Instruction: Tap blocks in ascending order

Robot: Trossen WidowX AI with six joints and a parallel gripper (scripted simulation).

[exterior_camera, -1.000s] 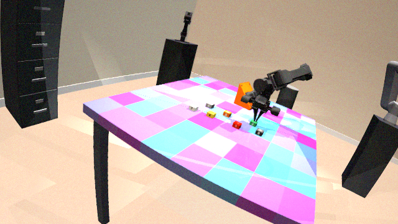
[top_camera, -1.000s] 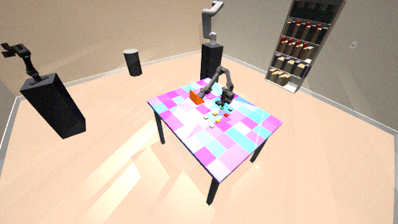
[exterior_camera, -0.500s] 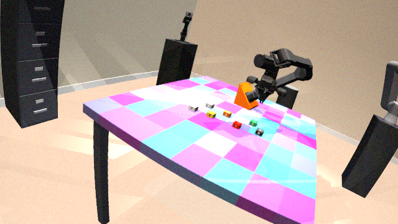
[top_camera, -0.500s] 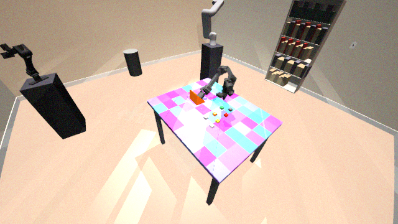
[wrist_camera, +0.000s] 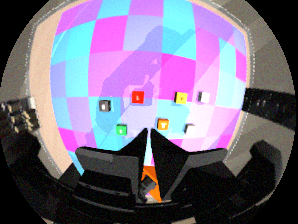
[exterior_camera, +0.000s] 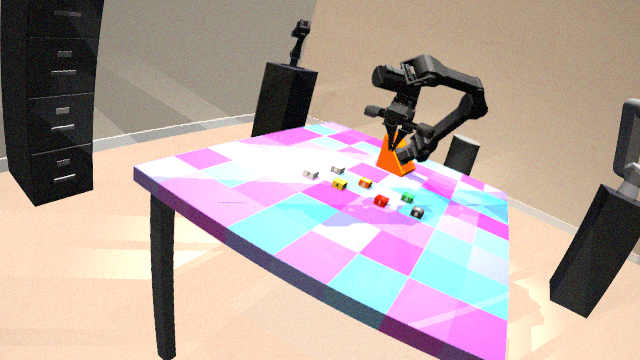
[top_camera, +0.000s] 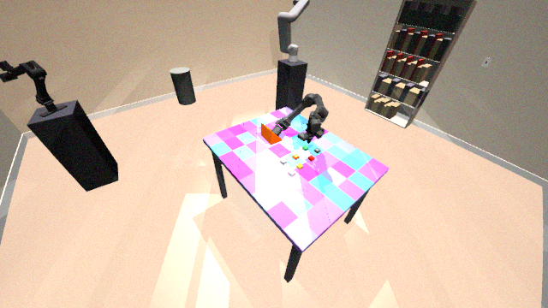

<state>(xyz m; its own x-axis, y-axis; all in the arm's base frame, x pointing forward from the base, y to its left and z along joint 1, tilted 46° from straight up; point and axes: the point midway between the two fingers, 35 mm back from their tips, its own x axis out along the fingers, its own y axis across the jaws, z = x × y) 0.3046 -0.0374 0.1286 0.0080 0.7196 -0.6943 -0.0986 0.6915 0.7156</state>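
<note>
The yellow block lies 50 mm ahead of my gripper tip, 90 mm to the right of it and 130 mm below it. Round my gripper tip: green block: 80 mm behind, 70 mm to the left, 130 mm below; red block: 30 mm ahead, 30 mm to the left, 130 mm below; orange block: 40 mm behind, 60 mm to the right, 130 mm below.
</note>
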